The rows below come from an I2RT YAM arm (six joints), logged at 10 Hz.
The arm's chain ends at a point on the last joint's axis. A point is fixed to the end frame.
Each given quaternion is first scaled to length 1.
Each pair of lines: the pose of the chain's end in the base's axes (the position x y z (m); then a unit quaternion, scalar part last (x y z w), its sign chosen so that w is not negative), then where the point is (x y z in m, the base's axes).
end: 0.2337, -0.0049, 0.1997, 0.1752, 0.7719, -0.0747, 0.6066
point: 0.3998 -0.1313 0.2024
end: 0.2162, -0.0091, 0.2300, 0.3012, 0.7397, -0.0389, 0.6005
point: 0.3600 -0.1596 0.2135
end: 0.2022, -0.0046, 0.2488, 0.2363, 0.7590, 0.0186, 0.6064
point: 0.3705 -0.1273 0.2340
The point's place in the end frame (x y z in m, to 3 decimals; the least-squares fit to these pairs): -0.059 -0.057 0.192
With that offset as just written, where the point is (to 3 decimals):
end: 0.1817, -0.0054, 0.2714, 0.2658, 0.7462, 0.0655, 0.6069
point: 0.351 -0.125 0.250
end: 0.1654, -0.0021, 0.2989, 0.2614, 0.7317, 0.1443, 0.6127
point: 0.347 -0.103 0.277
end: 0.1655, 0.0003, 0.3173, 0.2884, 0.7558, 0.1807, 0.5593
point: 0.347 -0.091 0.268
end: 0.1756, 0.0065, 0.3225, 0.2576, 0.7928, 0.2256, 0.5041
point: 0.362 -0.056 0.253
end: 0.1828, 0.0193, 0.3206, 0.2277, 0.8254, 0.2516, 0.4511
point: 0.368 -0.020 0.233
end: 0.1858, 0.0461, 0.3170, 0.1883, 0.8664, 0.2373, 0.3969
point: 0.363 0.019 0.210
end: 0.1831, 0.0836, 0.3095, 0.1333, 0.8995, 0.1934, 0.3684
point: 0.356 0.058 0.195
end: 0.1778, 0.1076, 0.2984, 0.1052, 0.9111, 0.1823, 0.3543
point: 0.348 0.086 0.180
